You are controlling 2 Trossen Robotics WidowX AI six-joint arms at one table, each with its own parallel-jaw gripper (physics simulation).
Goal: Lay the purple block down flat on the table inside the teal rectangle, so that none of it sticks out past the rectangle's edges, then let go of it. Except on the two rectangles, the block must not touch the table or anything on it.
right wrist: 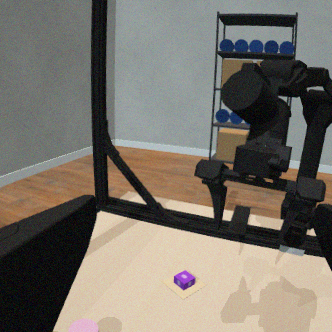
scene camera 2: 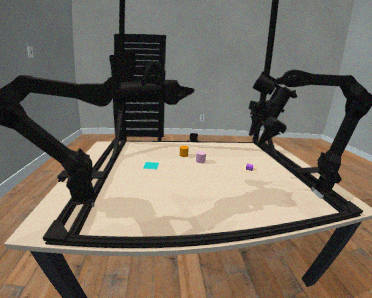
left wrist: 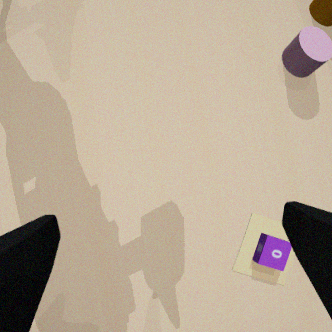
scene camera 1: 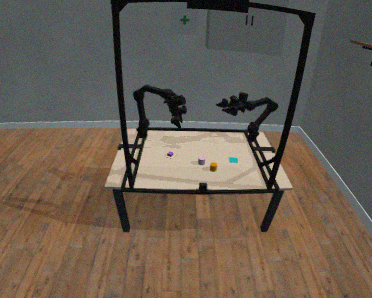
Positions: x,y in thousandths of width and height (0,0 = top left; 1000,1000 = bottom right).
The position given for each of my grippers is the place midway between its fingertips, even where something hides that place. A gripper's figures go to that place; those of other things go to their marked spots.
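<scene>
Left gripper (scene camera 2: 681,468), mine, 66 cm from the lens. My right gripper (scene camera 2: 501,300), 56 cm from the lens. My right gripper is nearer to the lens than my left gripper.
</scene>
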